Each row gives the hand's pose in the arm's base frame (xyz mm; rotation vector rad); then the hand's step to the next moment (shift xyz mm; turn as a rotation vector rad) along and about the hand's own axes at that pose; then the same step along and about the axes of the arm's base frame.
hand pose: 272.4 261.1 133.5 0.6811 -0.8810 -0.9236
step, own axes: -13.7 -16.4 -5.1 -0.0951 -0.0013 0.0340
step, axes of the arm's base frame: -6.2 5.4 -20.4 -0.0602 0.0793 -0.0171
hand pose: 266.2 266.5 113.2 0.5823 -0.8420 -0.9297
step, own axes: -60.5 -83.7 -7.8 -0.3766 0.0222 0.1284
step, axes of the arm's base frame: -51.4 12.3 -89.1 -0.2210 0.3277 -0.0508
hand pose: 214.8 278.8 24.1 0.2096 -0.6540 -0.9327
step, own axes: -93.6 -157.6 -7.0 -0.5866 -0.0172 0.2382
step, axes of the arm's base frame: -141.7 -19.3 -114.8 -0.4023 0.4839 -0.0717
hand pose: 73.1 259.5 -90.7 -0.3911 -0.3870 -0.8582
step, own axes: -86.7 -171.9 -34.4 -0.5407 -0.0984 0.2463
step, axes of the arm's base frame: -180.8 -62.2 -41.0 -0.4403 0.4099 -0.0287
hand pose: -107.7 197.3 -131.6 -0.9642 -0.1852 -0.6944
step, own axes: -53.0 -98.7 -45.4 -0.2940 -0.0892 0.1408
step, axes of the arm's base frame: -108.8 -49.2 18.9 -0.2604 0.2150 0.0130
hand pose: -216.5 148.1 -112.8 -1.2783 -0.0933 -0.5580
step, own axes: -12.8 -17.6 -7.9 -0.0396 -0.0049 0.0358
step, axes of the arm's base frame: -20.7 -6.0 8.4 -0.0279 0.0457 0.0006
